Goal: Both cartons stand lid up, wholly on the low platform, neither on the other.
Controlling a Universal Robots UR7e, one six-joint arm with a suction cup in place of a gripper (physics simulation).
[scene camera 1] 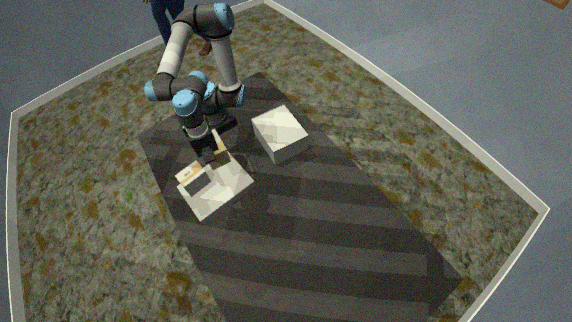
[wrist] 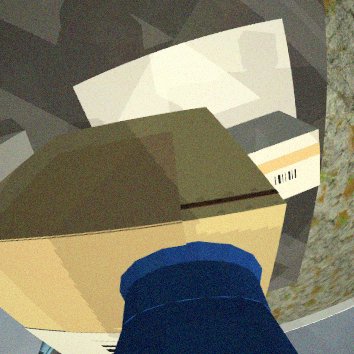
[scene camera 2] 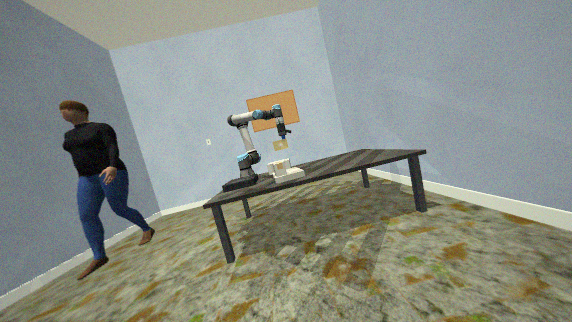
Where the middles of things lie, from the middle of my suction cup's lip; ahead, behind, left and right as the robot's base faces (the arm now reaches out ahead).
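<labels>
Low white platform (scene camera 1: pixel 229 182): my suction cup is 32 cm above it, 4 cm past it and 5 cm to the left of it.
</labels>
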